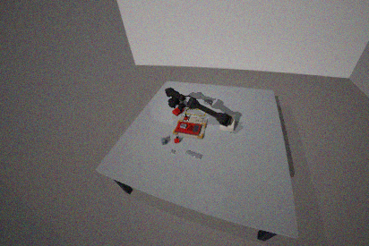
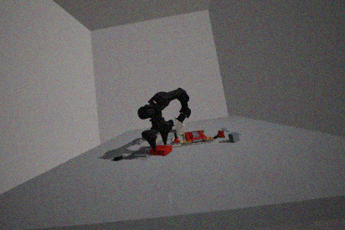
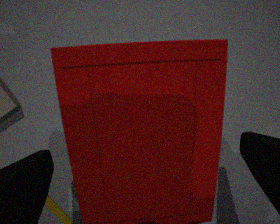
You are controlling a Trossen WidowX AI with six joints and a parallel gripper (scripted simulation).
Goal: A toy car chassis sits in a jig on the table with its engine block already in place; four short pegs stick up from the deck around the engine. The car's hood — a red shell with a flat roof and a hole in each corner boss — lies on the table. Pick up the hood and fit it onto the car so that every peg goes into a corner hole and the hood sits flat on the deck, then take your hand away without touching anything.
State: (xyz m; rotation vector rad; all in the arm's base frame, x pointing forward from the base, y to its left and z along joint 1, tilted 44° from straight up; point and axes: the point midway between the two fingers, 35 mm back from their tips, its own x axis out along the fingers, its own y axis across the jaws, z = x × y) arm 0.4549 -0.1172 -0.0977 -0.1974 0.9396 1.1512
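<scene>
The red hood lies 1 cm below my gripper tip. Round my gripper tip: jig (19 cm to the left, 15 cm behind, 1 cm below).
</scene>
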